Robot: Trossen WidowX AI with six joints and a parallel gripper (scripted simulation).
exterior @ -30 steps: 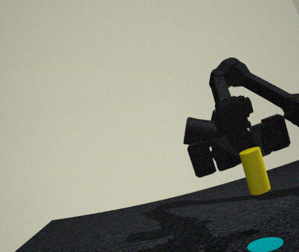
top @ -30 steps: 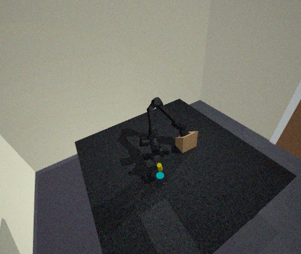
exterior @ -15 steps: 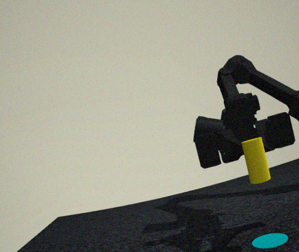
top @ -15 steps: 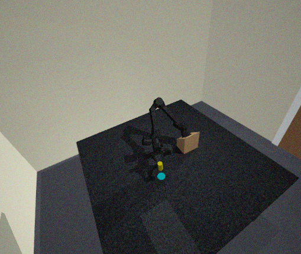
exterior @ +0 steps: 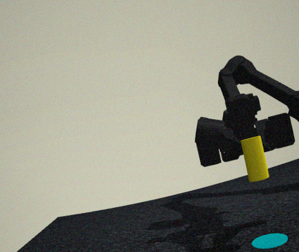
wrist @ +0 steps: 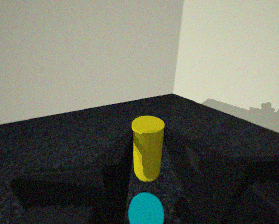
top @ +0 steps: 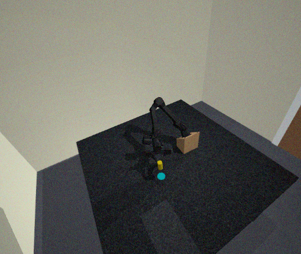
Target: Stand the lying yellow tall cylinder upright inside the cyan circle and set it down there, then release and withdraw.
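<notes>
Now: the cyan circle 16 cm below my gripper tip. Also, from my gripper tip: yellow cylinder: 2 cm below.
</notes>
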